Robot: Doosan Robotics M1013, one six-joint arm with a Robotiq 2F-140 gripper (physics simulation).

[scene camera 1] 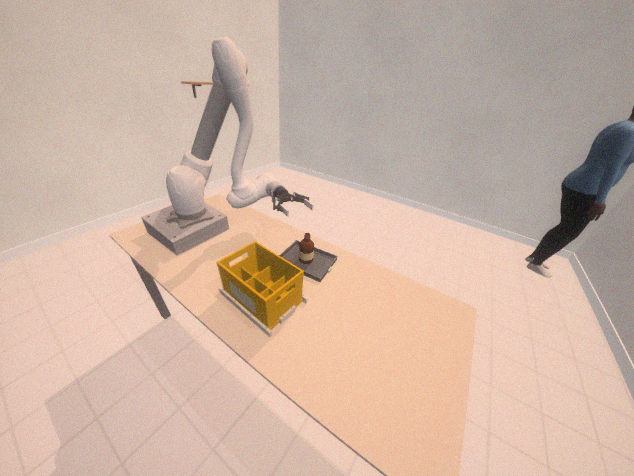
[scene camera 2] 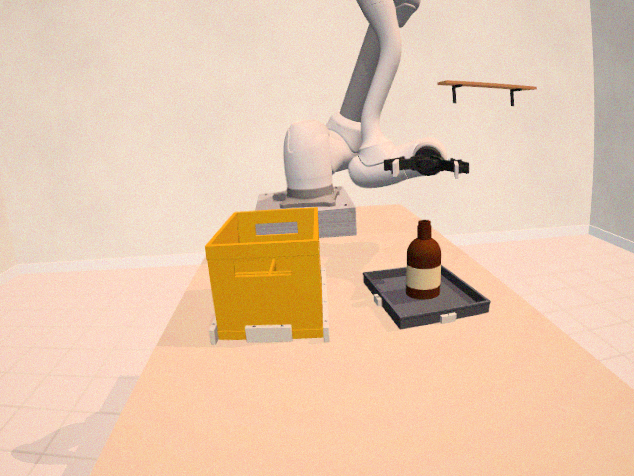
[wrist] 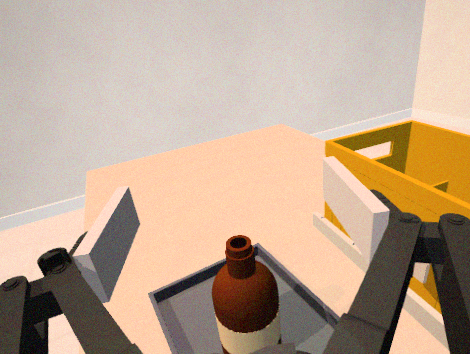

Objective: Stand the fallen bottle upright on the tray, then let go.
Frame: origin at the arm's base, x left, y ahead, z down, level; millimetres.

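Seen in the pictures: gripper, between the fingertips: (scene camera 1: 300, 210) (scene camera 2: 425, 170) (wrist: 228, 191); arm's base, origin of its link: (scene camera 1: 192, 215) (scene camera 2: 311, 200).
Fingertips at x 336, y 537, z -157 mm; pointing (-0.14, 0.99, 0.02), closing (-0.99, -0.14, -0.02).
Offsets run from my fingertips to a thing's top centre. Level surfaces: height alone.
A brown bottle {dz +94, dx -11, dy +64 mm} (scene camera 1: 306, 249) (scene camera 2: 423, 261) (wrist: 245, 300) with a cream label stands upright on the dark grey tray {dz +228, dx -13, dy +75 mm} (scene camera 1: 321, 276) (scene camera 2: 435, 316) (wrist: 160, 310), inside its low rim. My gripper (scene camera 1: 301, 210) (scene camera 2: 426, 168) (wrist: 228, 191) is open and empty. It is above and behind the bottle, on the robot base's side, apart from it. In the wrist view the bottle shows low between the two wide-set fingers, and its lower part is cut off by the bottom of the view.
A yellow crate {dz +79, dx -311, dy +129 mm} (scene camera 1: 286, 307) (scene camera 2: 266, 302) (wrist: 440, 195) with inner dividers stands beside the tray, held by pale corner blocks on the table {dz +254 mm} (scene camera 1: 389, 348) (scene camera 2: 327, 409) (wrist: 210, 200). A wall shelf (scene camera 1: 196, 83) (scene camera 2: 486, 85) is behind the arm. A person (scene camera 1: 596, 169) leans at the far right in scene camera 1.
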